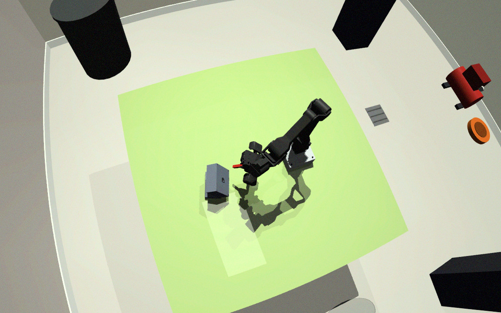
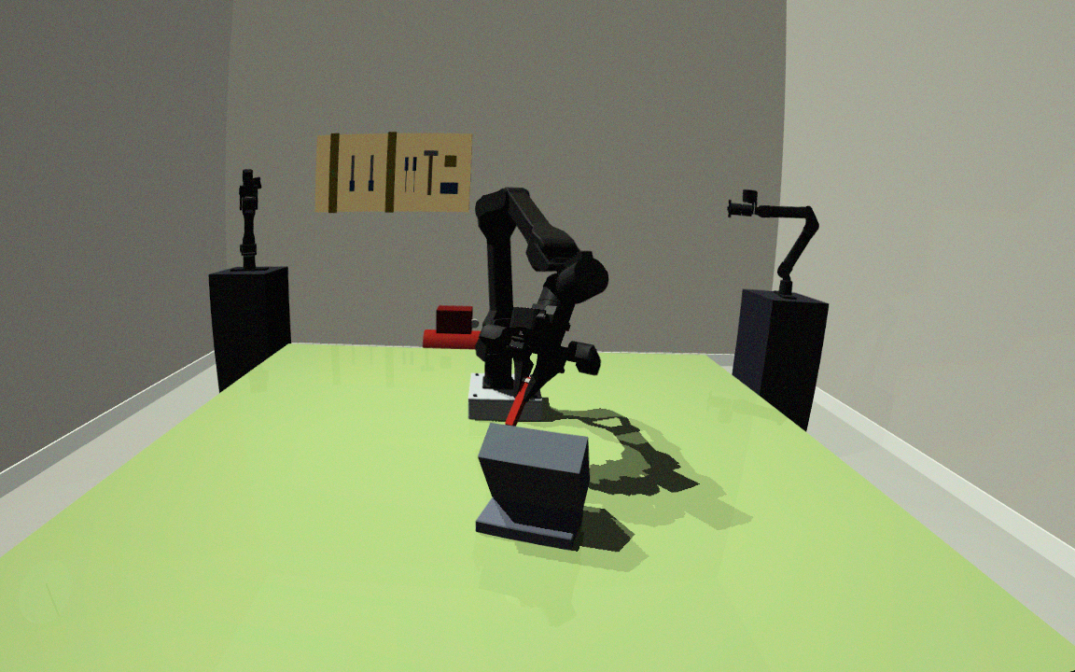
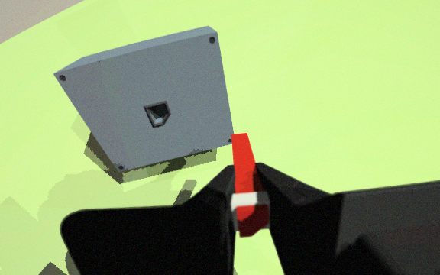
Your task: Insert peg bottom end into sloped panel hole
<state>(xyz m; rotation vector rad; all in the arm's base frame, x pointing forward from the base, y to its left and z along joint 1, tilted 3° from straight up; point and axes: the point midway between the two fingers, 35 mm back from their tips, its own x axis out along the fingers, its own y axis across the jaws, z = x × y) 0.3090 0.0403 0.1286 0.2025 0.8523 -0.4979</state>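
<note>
My gripper tip is now 110 mm short of the grey sloped panel, 20 mm to the right of it and 60 mm above it. Round my gripper tip: red square peg (10 mm behind, 10 mm to the left, 10 mm above).
</note>
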